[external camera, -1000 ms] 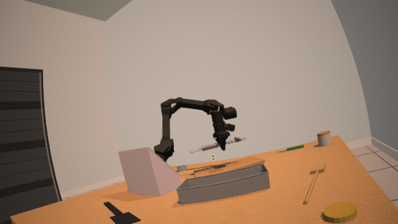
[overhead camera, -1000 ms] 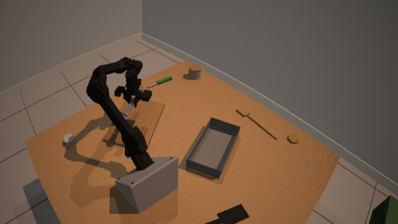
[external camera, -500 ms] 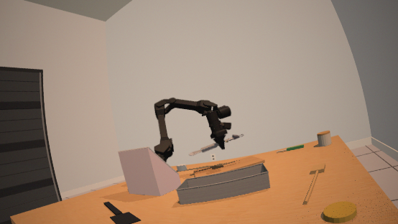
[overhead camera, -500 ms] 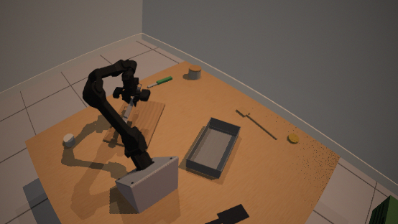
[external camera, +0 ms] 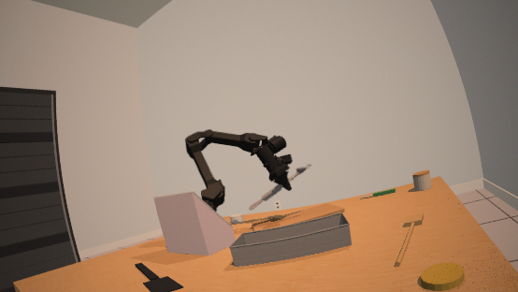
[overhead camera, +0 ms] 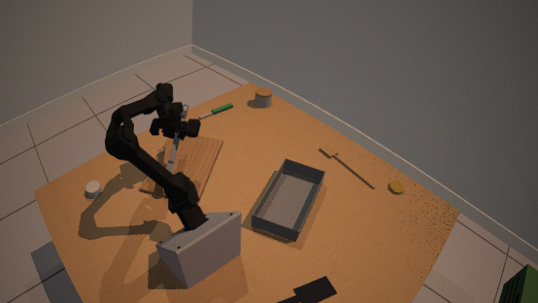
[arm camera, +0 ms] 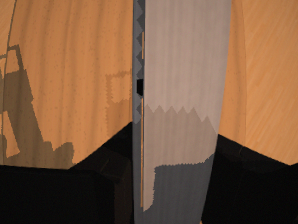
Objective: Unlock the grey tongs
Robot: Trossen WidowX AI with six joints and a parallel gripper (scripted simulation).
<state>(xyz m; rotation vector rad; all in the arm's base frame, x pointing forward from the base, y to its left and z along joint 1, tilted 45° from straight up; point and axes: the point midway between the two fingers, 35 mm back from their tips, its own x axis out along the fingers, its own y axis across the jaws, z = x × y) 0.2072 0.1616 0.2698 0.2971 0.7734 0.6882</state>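
The wooden board is 120 mm below my gripper tip. Also, from my gripper tip: black flat piece 210 mm behind, 650 mm to the right, 130 mm below; then green-handled tool 350 mm ahead, 160 mm to the left, 120 mm below; then grey roasting tin 110 mm ahead, 420 mm to the right, 100 mm below.
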